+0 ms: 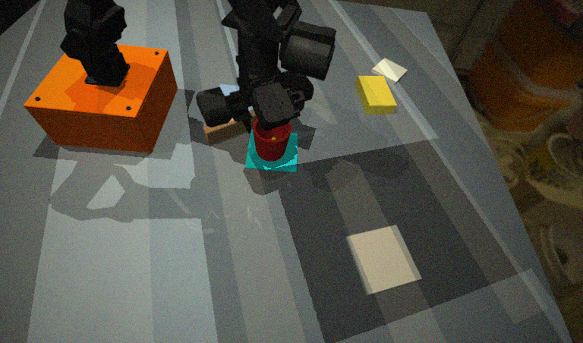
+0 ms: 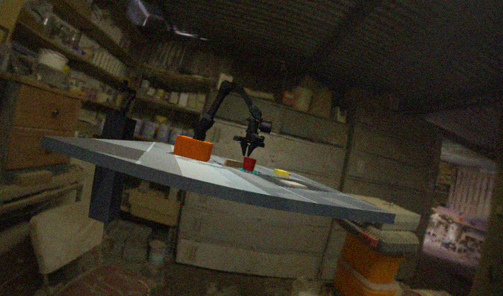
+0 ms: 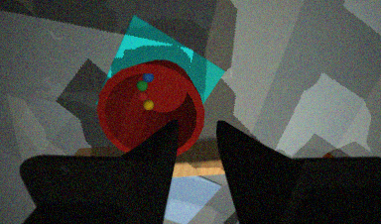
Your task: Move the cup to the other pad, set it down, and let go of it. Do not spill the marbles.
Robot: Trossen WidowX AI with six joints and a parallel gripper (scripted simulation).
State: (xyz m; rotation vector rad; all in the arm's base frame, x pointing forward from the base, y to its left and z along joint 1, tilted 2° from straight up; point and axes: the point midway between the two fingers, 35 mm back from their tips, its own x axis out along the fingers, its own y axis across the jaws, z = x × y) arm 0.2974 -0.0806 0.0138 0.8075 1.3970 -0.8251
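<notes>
The red cup lies 30 mm ahead of my gripper tip, 10 mm to the left of it and 40 mm below it. Also, from my gripper tip: cyan pad: 30 mm ahead, 20 mm to the left, 90 mm below; then pale blue pad: 60 mm behind, 150 mm to the left, 90 mm below; then yellow block: 280 mm ahead, 210 mm to the left, 60 mm below.
</notes>
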